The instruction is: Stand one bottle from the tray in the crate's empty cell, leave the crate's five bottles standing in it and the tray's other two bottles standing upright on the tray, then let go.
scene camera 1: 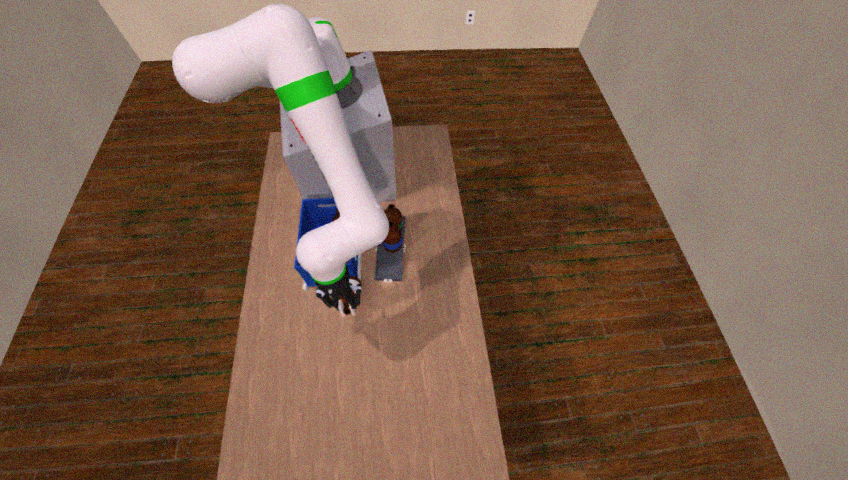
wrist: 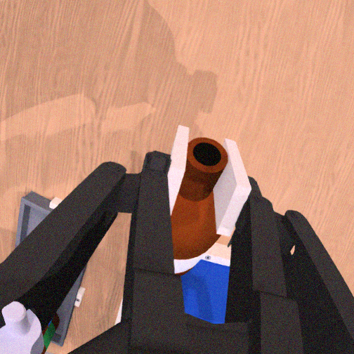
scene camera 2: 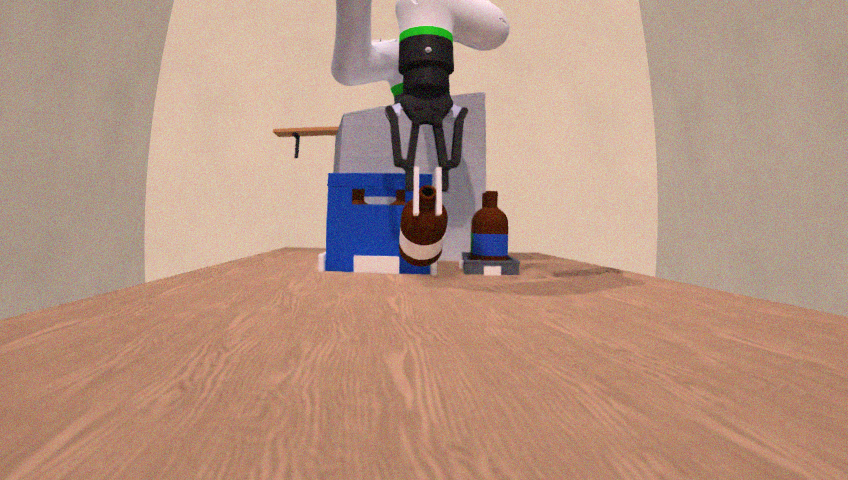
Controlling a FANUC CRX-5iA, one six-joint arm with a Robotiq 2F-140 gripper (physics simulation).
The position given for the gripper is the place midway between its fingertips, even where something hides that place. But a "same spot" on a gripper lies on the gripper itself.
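Labels:
Gripper visible in scene camera 1 (349,311), also in the wrist view and scene camera 2. Same spot on the gripper: (wrist: 48,261) and (scene camera 2: 456,123).

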